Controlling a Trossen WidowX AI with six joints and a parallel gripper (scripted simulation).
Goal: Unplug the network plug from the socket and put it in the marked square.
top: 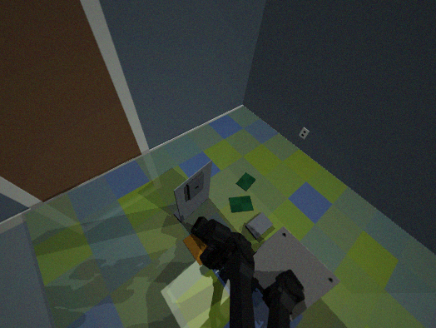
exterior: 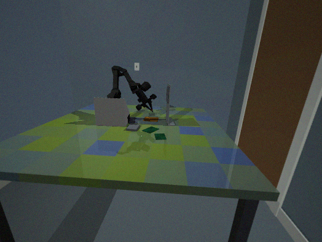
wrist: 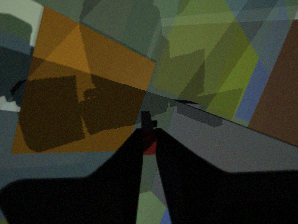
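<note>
The orange patch is 8 cm below my gripper tip. Round my gripper tip: grey upright panel: 15 cm ahead, 6 cm above, 4 cm to the right; red plug: right at my gripper tip; grey plate: 25 cm to the right, 8 cm behind, 7 cm below.
</note>
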